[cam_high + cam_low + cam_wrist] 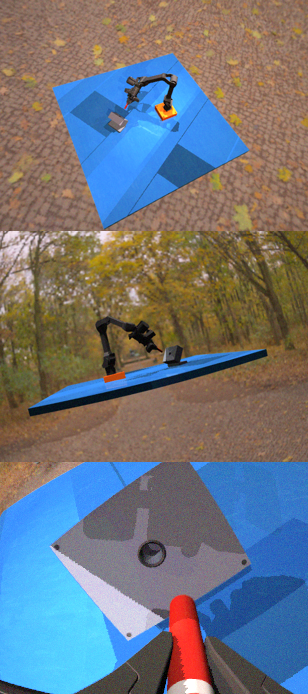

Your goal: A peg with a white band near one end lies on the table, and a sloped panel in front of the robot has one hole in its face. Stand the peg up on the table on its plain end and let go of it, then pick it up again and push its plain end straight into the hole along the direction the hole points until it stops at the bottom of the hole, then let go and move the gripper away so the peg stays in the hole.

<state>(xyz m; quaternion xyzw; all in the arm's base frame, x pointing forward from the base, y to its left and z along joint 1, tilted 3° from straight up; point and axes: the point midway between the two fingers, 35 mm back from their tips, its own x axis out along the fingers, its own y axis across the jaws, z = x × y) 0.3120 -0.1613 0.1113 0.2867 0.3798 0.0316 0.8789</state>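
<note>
My gripper tip is 110 mm short of the grey sloped panel, 50 mm to the right of it and 70 mm above it. The rest, counted from my gripper tip: dark foot 130 mm ahead, 60 mm to the left, 140 mm below; then red peg 10 mm behind, 10 mm above.
</note>
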